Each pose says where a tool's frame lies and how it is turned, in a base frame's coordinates. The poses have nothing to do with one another.
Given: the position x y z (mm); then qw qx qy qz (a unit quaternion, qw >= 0).
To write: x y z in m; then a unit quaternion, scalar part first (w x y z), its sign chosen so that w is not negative. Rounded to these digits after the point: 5 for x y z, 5 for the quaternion.
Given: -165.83 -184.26 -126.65 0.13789 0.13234 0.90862 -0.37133
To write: -0.16583 -0.18426 -0.12665 0.13789 0.13234 0.90862 -0.37133
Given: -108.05 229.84 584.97 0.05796 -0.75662 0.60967 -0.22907
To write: -0.10805 0.22984 0.58497 0.05796 -0.75662 0.60967 -0.22907
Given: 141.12 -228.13 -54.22 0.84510 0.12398 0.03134 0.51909
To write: 0.14112 -0.22813 -0.05422 0.84510 0.12398 0.03134 0.51909
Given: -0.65 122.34 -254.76 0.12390 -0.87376 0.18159 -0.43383
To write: -0.00065 0.12234 -0.25476 0.12390 -0.87376 0.18159 -0.43383
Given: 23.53 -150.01 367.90 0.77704 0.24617 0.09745 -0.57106
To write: 0.02353 -0.15001 0.36790 0.77704 0.24617 0.09745 -0.57106
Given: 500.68 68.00 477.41 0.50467 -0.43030 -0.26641 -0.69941
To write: 0.50068 0.06800 0.47741 0.50467 -0.43030 -0.26641 -0.69941
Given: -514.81 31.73 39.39 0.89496 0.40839 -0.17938 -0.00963
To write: -0.51481 0.03173 0.03939 0.89496 0.40839 -0.17938 -0.00963
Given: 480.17 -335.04 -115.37 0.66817 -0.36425 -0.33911 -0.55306
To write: 0.48017 -0.33504 -0.11537 0.66817 -0.36425 -0.33911 -0.55306
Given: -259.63 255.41 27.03 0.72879 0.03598 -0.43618 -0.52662
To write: -0.25963 0.25541 0.02703 0.72879 0.03598 -0.43618 -0.52662
